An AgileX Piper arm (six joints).
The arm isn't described. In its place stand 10 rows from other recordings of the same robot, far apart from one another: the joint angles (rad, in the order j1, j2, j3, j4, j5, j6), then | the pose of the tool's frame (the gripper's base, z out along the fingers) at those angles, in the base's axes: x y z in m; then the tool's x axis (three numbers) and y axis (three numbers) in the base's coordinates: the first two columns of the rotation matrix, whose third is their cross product.
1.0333, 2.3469, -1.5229, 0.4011, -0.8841, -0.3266 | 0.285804, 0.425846, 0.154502, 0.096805, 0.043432, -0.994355, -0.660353, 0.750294, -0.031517
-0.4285, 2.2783, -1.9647, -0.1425, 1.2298, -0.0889 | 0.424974, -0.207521, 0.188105, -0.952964, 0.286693, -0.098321, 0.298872, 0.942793, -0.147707
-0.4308, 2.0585, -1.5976, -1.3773, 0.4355, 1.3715 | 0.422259, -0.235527, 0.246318, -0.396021, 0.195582, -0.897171, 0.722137, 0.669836, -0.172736
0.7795, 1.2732, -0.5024, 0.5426, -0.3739, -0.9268 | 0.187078, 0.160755, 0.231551, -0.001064, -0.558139, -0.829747, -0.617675, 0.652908, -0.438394
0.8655, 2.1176, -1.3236, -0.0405, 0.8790, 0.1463 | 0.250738, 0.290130, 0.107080, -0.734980, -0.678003, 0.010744, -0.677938, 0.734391, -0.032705
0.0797, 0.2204, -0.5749, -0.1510, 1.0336, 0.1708 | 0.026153, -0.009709, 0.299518, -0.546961, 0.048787, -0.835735, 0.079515, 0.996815, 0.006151
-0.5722, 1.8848, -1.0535, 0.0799, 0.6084, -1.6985 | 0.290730, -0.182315, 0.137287, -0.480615, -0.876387, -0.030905, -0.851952, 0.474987, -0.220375
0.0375, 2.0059, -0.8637, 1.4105, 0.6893, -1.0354 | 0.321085, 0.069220, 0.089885, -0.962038, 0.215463, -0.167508, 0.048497, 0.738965, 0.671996
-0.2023, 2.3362, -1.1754, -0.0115, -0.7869, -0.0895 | 0.440684, -0.089630, 0.064247, -0.294567, -0.039073, -0.954832, 0.165342, 0.982011, -0.091193
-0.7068, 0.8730, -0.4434, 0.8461, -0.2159, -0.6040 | 0.127235, -0.127849, 0.283055, 0.028064, 0.272486, -0.961750, 0.774646, 0.602157, 0.193209
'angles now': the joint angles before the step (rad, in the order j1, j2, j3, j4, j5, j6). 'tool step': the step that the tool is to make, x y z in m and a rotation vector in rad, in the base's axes. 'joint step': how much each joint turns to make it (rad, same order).
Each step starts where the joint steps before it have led.
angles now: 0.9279, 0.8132, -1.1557, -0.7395, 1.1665, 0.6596
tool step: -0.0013, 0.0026, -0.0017, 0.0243, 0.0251, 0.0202
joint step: -0.0010, -0.0001, 0.0003, 0.0406, -0.0066, -0.0007
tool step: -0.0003, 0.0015, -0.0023, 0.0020, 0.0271, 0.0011
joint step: 0.0013, 0.0046, -0.0001, 0.0204, 0.0140, 0.0010
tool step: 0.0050, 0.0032, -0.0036, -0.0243, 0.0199, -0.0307
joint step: -0.0061, 0.0239, 0.0015, -0.0144, 0.0193, 0.0151
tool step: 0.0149, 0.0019, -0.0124, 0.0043, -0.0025, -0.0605
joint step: -0.0967, 0.0252, 0.0480, 0.0030, -0.0815, 0.0261
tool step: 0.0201, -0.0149, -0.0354, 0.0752, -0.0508, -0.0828
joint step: -0.2519, -0.0282, 0.1777, 0.0519, -0.2835, 0.0260
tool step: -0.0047, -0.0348, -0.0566, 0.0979, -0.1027, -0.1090
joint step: -0.3242, -0.1238, 0.3004, 0.0639, -0.3739, 0.0057
